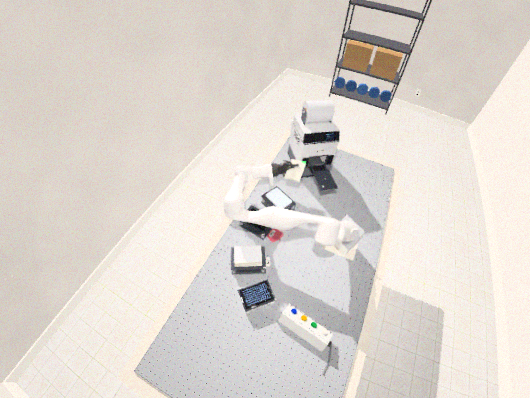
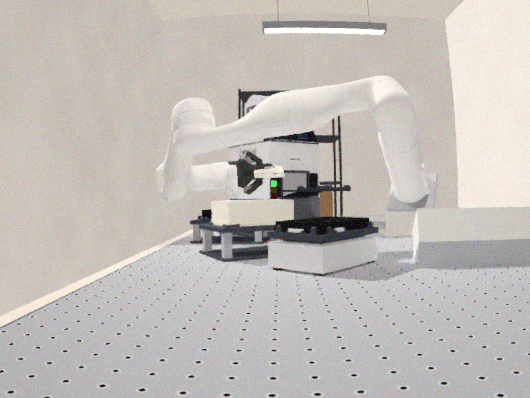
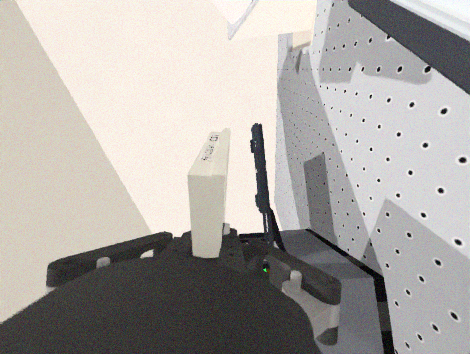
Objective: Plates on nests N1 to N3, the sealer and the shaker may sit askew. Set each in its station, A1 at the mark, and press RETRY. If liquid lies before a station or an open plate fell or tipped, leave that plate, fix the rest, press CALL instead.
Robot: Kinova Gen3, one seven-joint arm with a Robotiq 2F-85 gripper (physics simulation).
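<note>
My gripper (image 1: 295, 165) (image 2: 256, 173) (image 3: 215, 231) is shut on a cream plate (image 1: 295, 173) (image 2: 270, 172) (image 3: 208, 200), held above the table before the white sealer (image 1: 320, 148). The sealer's dark tray (image 1: 325, 179) (image 3: 260, 167) is extended. A blue-welled plate (image 1: 256, 295) (image 2: 325, 224) sits at the near station. A cream plate (image 1: 248, 255) (image 2: 252, 212) rests on a dark nest (image 1: 249, 271) (image 2: 232, 256). Another dark station (image 1: 256, 230) is partly hidden by the arm; a red puddle (image 1: 274, 235) lies before it. A pale-topped dark station (image 1: 278, 198) stands nearer the sealer.
The button box (image 1: 306, 327) (image 2: 470, 225) has blue, orange, green and white buttons. The robot's base (image 1: 350, 235) stands at the table's right side, and its arm crosses above the middle. A light tower (image 2: 273, 187) shows green. A shelf rack (image 1: 377, 39) stands beyond the table.
</note>
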